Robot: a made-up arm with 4 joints.
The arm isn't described. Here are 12 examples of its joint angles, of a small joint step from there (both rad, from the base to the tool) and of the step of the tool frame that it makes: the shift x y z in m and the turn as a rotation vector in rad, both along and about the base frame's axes.
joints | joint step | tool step
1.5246 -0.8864 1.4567 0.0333 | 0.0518 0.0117 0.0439 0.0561 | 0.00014 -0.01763 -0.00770 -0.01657 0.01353 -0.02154
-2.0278 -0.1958 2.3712 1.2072 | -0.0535 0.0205 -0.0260 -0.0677 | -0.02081 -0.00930 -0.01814 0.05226 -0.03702 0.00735
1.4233 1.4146 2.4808 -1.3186 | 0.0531 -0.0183 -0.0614 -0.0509 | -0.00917 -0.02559 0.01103 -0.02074 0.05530 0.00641
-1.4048 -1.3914 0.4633 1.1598 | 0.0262 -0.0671 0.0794 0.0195 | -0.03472 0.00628 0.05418 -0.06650 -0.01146 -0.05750
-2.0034 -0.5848 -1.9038 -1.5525 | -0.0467 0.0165 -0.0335 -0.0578 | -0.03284 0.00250 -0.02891 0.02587 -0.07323 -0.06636
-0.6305 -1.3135 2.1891 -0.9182 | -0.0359 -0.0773 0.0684 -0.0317 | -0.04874 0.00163 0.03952 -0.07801 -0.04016 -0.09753
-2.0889 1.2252 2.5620 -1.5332 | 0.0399 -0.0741 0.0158 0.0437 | -0.04143 -0.03295 -0.02609 -0.07950 0.08112 0.03775
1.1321 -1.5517 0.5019 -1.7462 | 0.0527 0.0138 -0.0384 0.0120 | -0.01598 -0.04958 0.00382 -0.03005 0.01485 0.08638
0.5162 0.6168 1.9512 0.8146 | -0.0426 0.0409 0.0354 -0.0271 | -0.00360 -0.01257 0.00142 -0.03014 0.02717 -0.00261
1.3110 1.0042 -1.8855 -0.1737 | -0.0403 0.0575 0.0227 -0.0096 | 0.01439 0.00002 -0.03725 -0.06034 -0.00299 -0.02684
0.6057 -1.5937 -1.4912 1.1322 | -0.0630 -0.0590 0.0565 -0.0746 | 0.03576 0.08422 0.00868 0.10056 -0.00920 -0.10268
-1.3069 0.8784 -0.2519 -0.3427 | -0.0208 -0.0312 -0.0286 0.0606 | 0.01306 -0.02214 0.00717 0.03176 -0.01925 -0.00797
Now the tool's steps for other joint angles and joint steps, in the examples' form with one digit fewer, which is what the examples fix.
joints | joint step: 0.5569 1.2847 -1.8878 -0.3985 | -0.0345 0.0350 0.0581 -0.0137
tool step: -0.0059 0.0032 -0.0146 -0.0406 0.0089 0.0149
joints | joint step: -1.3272 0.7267 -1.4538 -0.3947 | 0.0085 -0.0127 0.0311 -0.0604
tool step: -0.0065 0.0036 -0.0004 -0.0269 0.0513 -0.0240
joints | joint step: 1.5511 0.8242 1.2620 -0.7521 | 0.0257 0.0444 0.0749 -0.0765
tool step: 0.0043 -0.0501 0.0054 0.0056 0.0060 0.1138
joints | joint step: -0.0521 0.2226 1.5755 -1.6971 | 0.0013 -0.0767 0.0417 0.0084
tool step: 0.0384 -0.0145 0.0120 -0.0468 -0.0826 -0.0022
